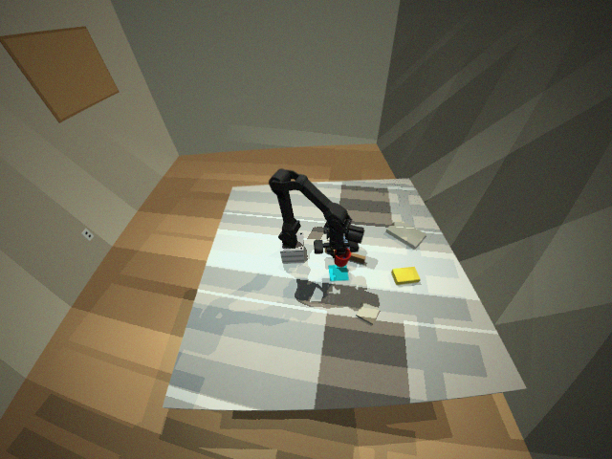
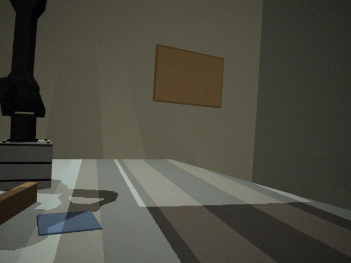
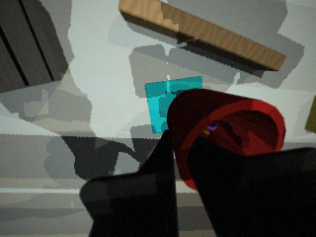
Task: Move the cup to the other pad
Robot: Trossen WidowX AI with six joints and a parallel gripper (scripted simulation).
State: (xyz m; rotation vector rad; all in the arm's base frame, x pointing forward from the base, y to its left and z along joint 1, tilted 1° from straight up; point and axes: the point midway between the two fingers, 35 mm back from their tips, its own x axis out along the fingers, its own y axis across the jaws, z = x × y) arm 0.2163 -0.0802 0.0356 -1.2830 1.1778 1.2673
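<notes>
Now: gripper tip 2 cm short of the teal pad, 1 cm to the left of it and 11 cm above it. From my gripper tip the other things lie so: wooden block: 6 cm ahead, 8 cm to the left, 10 cm below; then blue pad: 9 cm ahead, 18 cm to the left, 11 cm below; then red cup: 3 cm ahead.
</notes>
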